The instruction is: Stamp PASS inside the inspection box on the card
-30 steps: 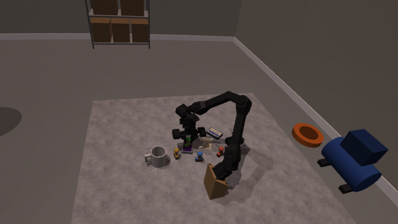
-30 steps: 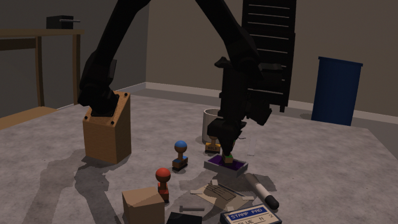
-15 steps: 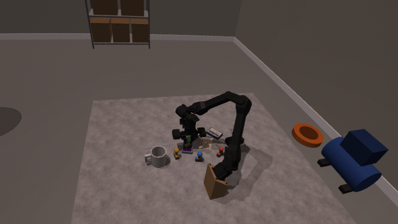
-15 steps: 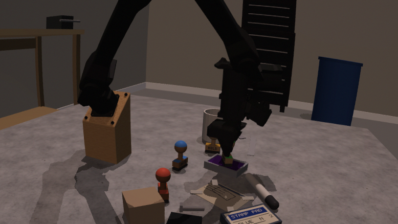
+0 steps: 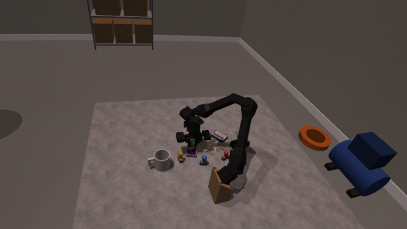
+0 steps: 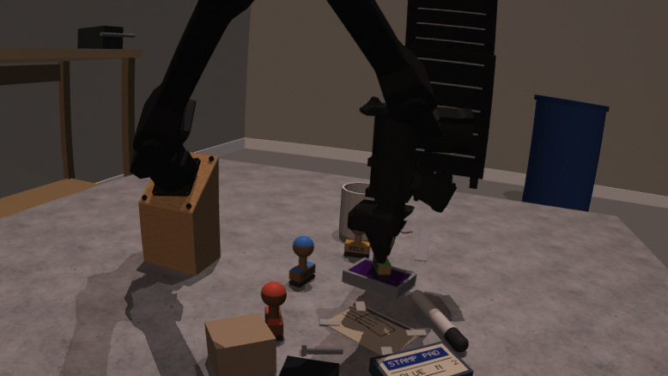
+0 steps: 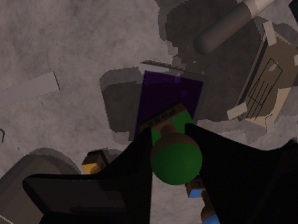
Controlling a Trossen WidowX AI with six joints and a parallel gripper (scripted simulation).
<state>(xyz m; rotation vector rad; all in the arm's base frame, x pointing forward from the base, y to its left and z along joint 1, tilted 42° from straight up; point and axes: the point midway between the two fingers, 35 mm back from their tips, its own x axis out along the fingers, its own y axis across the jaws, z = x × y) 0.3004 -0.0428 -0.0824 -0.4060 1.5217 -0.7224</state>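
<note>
Now: gripper tip right at the green-knobbed pass stamp. The rest, counted from my gripper tip: beige inspection card: 13 cm to the right, 4 cm below; ink pad: 3 cm below; blue-knobbed stamp: 11 cm behind, 3 cm to the right, 2 cm below.
</note>
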